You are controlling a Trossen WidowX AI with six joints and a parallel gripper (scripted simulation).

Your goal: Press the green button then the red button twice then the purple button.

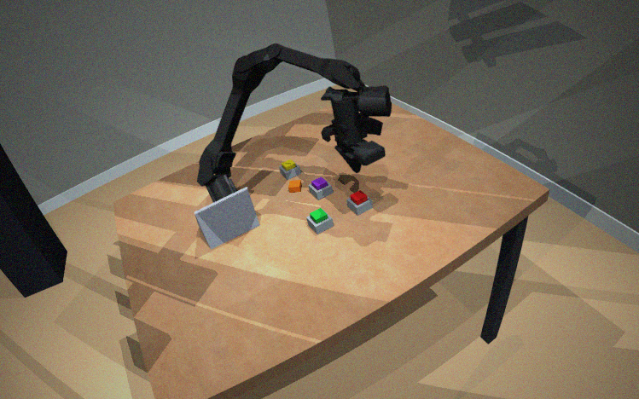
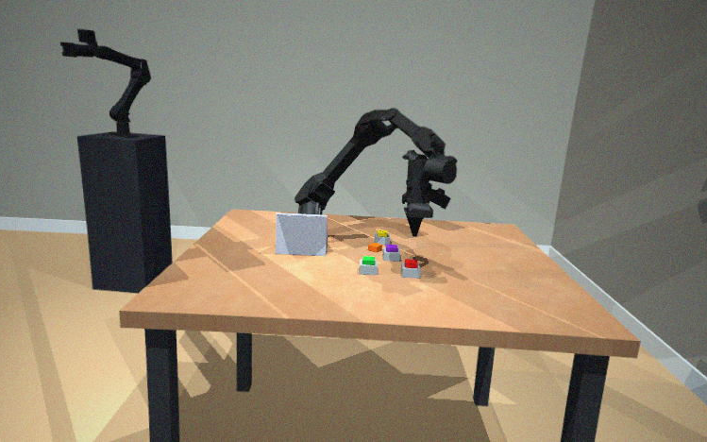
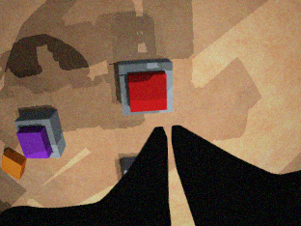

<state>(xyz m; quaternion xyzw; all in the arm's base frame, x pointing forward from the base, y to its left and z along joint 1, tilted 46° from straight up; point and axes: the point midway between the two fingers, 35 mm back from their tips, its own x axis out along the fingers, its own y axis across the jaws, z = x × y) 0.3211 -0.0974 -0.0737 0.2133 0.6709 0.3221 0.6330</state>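
Now: the red button 80 mm below my gripper tip. The rest, counted from my gripper tip: purple button (60 mm behind, 120 mm to the left, 80 mm below); green button (120 mm behind, 80 mm below); small orange block (120 mm behind, 180 mm to the left, 100 mm below).
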